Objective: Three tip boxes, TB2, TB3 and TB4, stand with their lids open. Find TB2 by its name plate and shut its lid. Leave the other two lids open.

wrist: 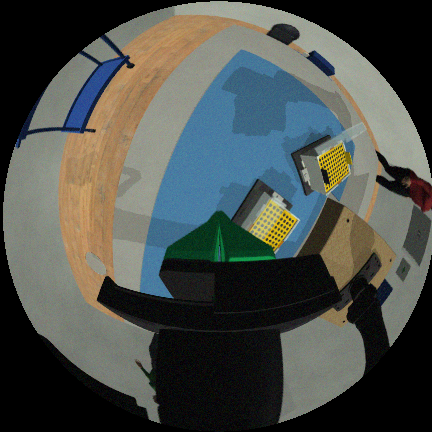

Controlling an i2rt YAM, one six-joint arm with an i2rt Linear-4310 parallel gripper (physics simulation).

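Frame: origin at the arm's base, x ahead, y left, z up, level; millimetres.
Where they show: gripper, fingertip midpoint: [218, 216]; arm's base, origin of the base link: [356, 283].
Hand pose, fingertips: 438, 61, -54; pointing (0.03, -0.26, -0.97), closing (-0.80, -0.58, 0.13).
Note:
Each offset is from my fingertips to the top centre of the thing, as dx, dy, dz. "spot": to the spot under its first point. Level surfaces: height alone.
My gripper [218, 216] has green fingers that are shut with nothing between them. Its tips are beside the lower left of the nearer tip box {-123, +6, -64} [276, 225] in the view. That box has a yellow rack of holes, which looks paler than the other, as if under a clear cover; whether its lid is fully down I cannot tell. The fingers hide part of its lower left side. The farther tip box {-170, -209, -64} [334, 167] stands at the upper right, its clear lid {spot: -90, -228, +5} [354, 131] raised. No name plate is readable, so I cannot tell which box is TB2. A third box does not show.
Both boxes stand on a blue mat {dz -139} [200, 175] on a wooden table [80, 210]. A tan block [345, 245] with a black fitting is close to the boxes at the lower right. A blue-framed cart [90, 95] is beyond the table's left edge.

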